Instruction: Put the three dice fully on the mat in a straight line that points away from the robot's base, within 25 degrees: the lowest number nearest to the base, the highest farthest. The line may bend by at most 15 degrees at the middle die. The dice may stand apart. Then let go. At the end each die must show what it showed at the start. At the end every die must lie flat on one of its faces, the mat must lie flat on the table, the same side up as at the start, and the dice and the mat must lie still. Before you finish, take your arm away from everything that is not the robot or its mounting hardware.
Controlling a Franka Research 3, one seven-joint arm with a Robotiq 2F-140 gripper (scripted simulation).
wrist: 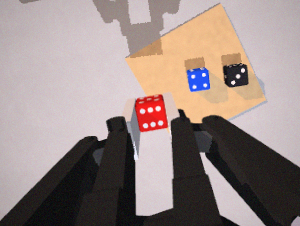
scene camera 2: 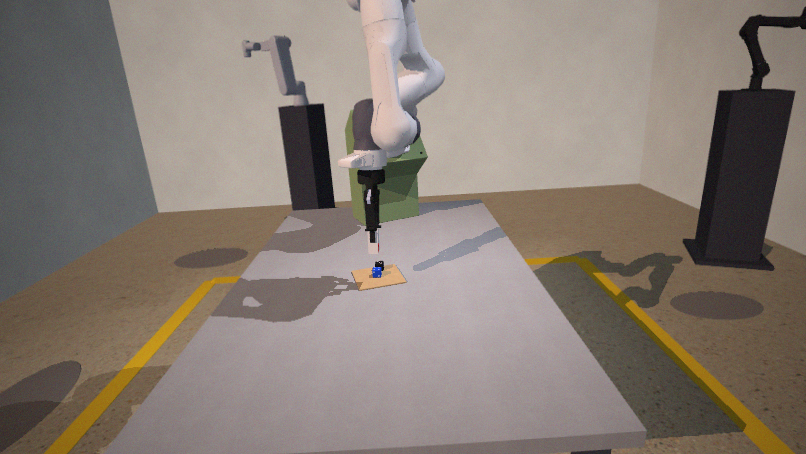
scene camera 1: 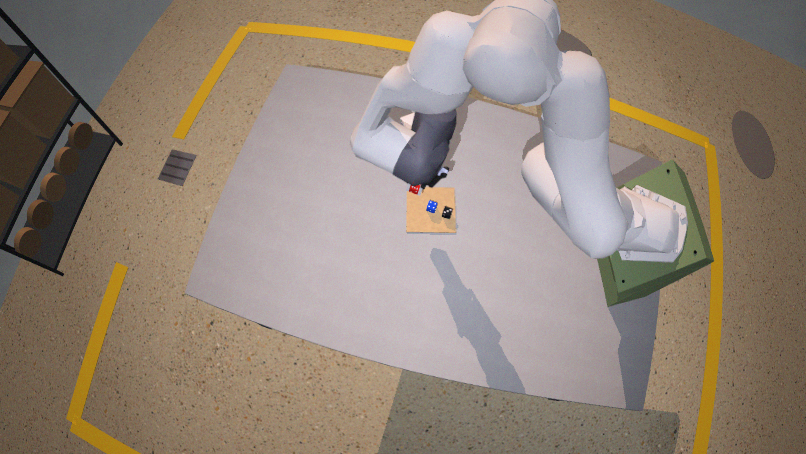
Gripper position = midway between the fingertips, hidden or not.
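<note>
Tan mat (scene camera 1: 418, 219), (wrist: 209, 41), (scene camera 2: 391, 275). My gripper (scene camera 2: 374, 251), (wrist: 151, 109). Red die (wrist: 151, 115).
</note>
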